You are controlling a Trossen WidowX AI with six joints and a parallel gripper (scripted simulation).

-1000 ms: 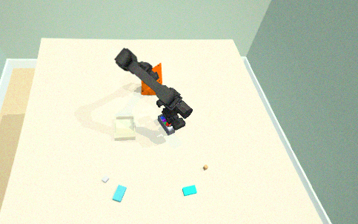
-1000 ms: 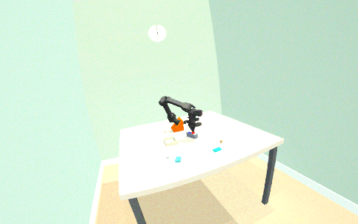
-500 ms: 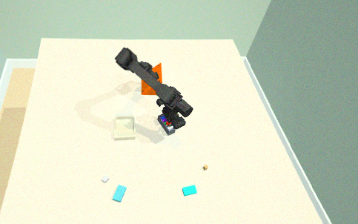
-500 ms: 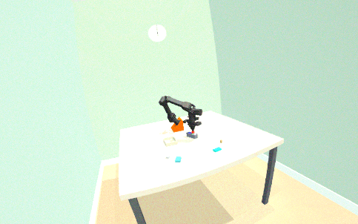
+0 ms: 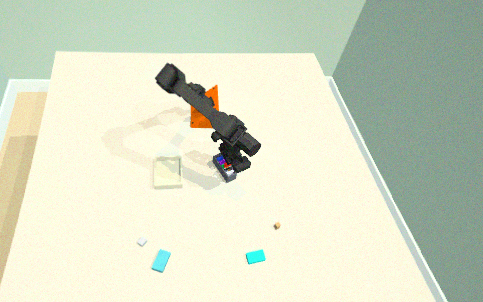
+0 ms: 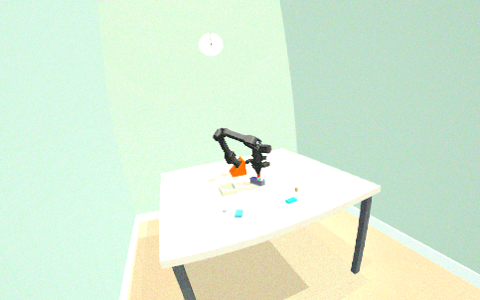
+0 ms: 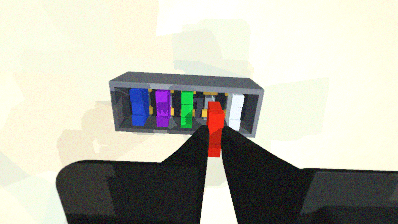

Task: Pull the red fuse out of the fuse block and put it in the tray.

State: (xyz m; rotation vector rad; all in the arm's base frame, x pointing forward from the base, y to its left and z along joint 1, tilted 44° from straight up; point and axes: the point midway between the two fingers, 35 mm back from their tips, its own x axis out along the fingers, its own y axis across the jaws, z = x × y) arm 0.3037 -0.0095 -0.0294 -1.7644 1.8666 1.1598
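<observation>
The green fuse lies 5 cm below my gripper tip, 2 cm behind it and 1 cm to the right of it. Also, from my gripper tip: purple fuse 5 cm below, 4 cm behind, 1 cm to the right; then red fuse 1 cm below; then white fuse 5 cm below, 2 cm ahead, 1 cm to the left.
</observation>
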